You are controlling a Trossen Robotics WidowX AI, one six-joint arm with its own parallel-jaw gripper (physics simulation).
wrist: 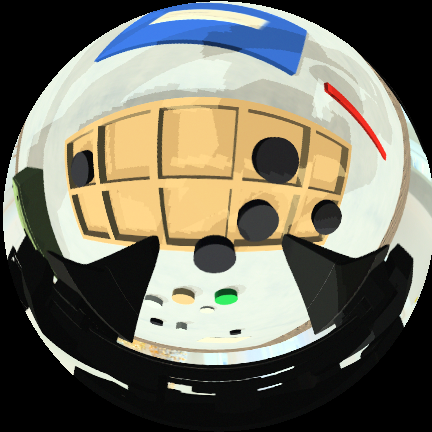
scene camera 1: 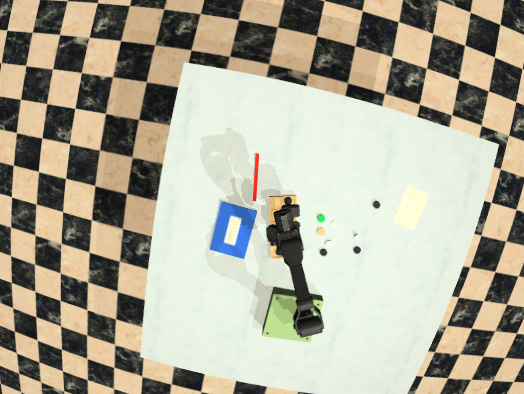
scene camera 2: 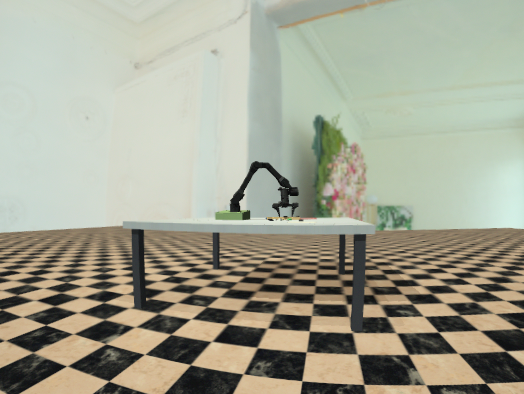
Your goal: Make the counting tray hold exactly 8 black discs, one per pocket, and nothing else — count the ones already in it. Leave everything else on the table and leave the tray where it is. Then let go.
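Note:
The tan counting tray (scene camera 1: 275, 252) (wrist: 200, 101) has two rows of pockets. In the wrist view, black discs sit in the far row's left end pocket (wrist: 82, 168) and fourth pocket (wrist: 275, 160), and in the near row's fourth pocket (wrist: 258, 220). Another disc (wrist: 326, 217) is at the near row's right end pocket. One black disc (wrist: 215, 254) overlaps the near rim, in line between the fingertips; whether it rests on it is unclear. My gripper (scene camera 2: 286, 215) (wrist: 221, 241) is open and empty, low over the tray. Black discs (scene camera 1: 376, 204) (scene camera 1: 357, 250) (scene camera 1: 323, 252) lie outside. The arm hides much of the tray in scene camera 1.
A green disc (scene camera 1: 321, 218) (wrist: 226, 296), a tan disc (scene camera 1: 321, 231) (wrist: 183, 296) and small whitish pieces lie right of the tray. A blue block (scene camera 1: 216, 240) with a cream centre and a red bar (scene camera 1: 256, 177) lie left. A cream card (scene camera 1: 411, 207) lies far right.

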